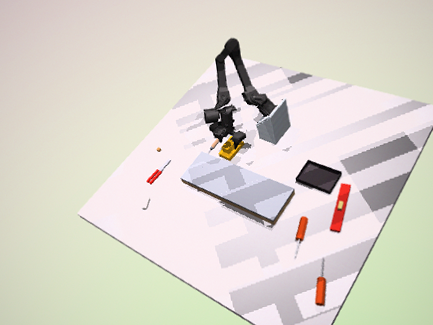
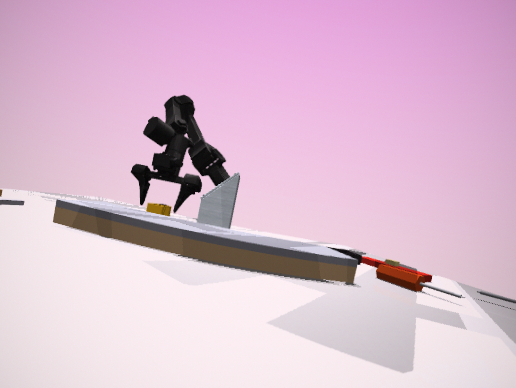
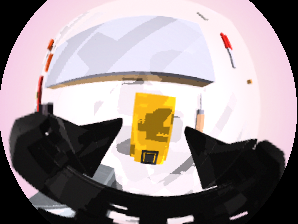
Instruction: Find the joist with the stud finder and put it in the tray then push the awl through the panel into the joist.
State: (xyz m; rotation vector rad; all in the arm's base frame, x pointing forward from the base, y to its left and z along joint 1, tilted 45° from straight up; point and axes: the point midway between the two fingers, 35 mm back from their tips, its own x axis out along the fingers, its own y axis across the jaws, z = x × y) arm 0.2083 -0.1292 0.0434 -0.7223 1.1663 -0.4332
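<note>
My gripper tip is now 3 cm past the stud finder. Also, from my gripper tip: dark tray 9 cm behind, 46 cm to the left, 3 cm below; awl 2 cm ahead, 10 cm to the right, 4 cm below; small tan block 19 cm ahead, 34 cm to the right, 4 cm below.
</note>
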